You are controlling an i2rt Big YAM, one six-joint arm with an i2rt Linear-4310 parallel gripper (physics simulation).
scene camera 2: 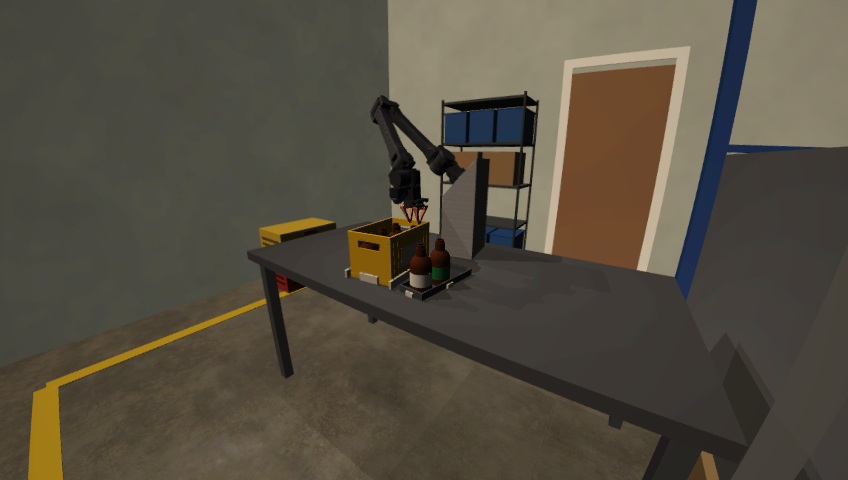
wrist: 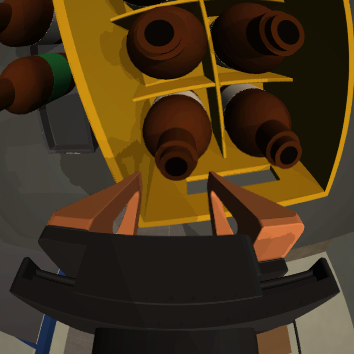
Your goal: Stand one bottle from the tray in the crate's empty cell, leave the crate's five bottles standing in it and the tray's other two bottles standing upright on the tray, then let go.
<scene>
In view: the gripper point(wrist: 174, 178) and a green-labelled bottle point(scene camera 2: 440, 258).
</scene>
